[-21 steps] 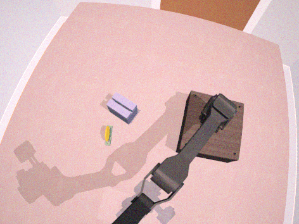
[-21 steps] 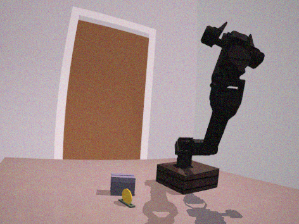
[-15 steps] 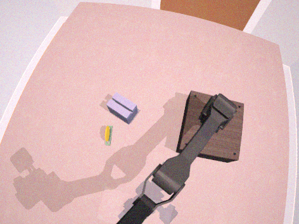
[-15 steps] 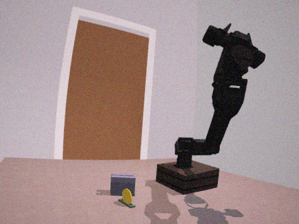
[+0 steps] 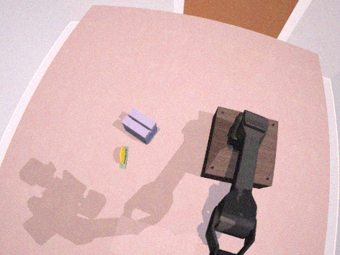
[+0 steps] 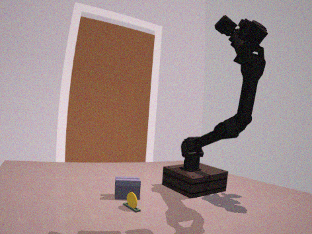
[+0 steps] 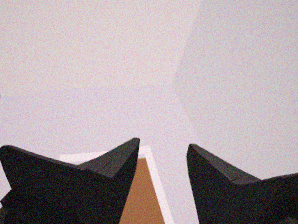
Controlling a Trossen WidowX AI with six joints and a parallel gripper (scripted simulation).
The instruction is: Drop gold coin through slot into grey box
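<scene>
Now: the coin 670 mm below my gripper tip, 350 mm ahead of it and 80 mm to the right of it.
</scene>
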